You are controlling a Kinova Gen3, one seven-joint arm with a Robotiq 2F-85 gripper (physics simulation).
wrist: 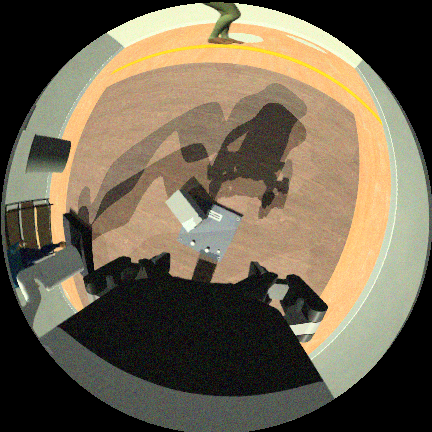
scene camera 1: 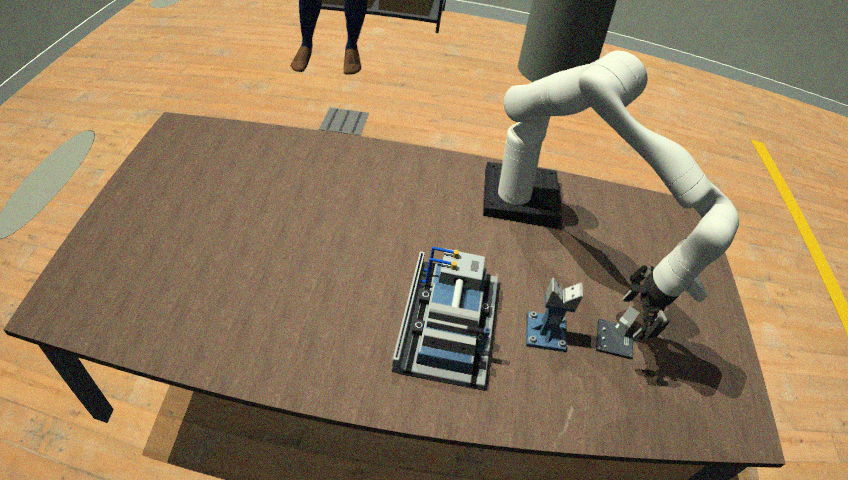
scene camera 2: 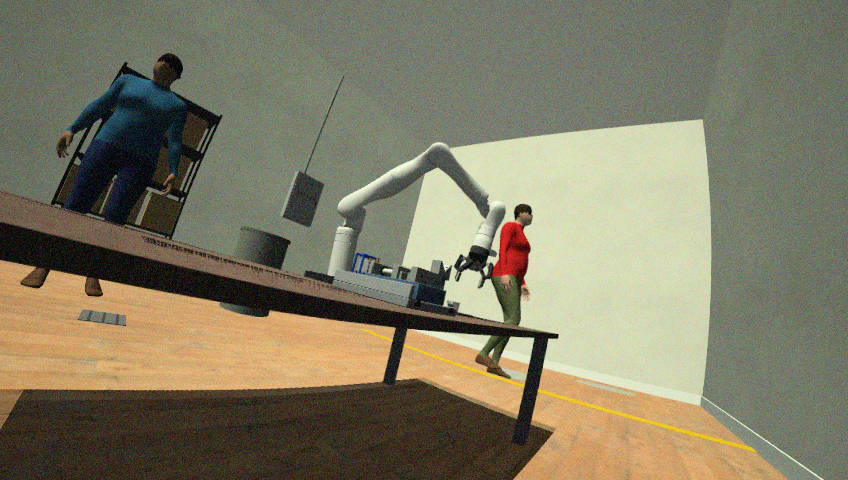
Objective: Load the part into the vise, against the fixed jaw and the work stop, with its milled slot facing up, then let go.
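Pixels of known places: gripper, fingertip midpoint: (wrist: 208, 266) (scene camera 1: 631, 318) (scene camera 2: 467, 284); arm's base, origin of the base link: (wrist: 77, 258) (scene camera 1: 514, 193).
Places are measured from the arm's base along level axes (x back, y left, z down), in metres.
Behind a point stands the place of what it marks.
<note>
The part, a light grey block (scene camera 1: 628, 315) {x -0.317, y 0.345, z -0.012 m} (wrist: 183, 210) {x -0.321, y 0.349, z -0.012 m}, rests tilted on a dark flat plate (scene camera 1: 608, 343) {x -0.385, y 0.314, z 0.025 m} (wrist: 220, 234) {x -0.387, y 0.334, z 0.024 m} at the right of the table. Its milled slot cannot be made out clearly. My gripper (scene camera 1: 636, 318) {x -0.392, y 0.325, z -0.084 m} (scene camera 2: 469, 281) {x -0.392, y 0.325, z -0.084 m} (wrist: 208, 266) {x -0.392, y 0.325, z -0.084 m} is open and empty, above the table near the part, with its fingers apart from it. The vise (scene camera 1: 455, 314) {x -0.503, y -0.038, z -0.063 m} stands left of the plate in scene camera 1, with a grey and blue jaw block (scene camera 1: 446, 350) {x -0.569, y -0.032, z -0.028 m} at its front. I cannot tell which piece is the work stop. No part shows between the jaws.
A blue stand (scene camera 1: 546, 334) {x -0.421, y 0.163, z 0.014 m} with a V-shaped grey seat (scene camera 1: 564, 295) {x -0.399, y 0.165, z -0.099 m} stands between the vise and the plate. Blue hoses (scene camera 1: 433, 261) {x -0.394, y -0.120, z -0.076 m} rise at the vise's rear left. The black arm base (scene camera 1: 522, 211) {x -0.064, y 0.033, z -0.001 m} is behind. A person in red (scene camera 2: 515, 252) stands beyond the table.
</note>
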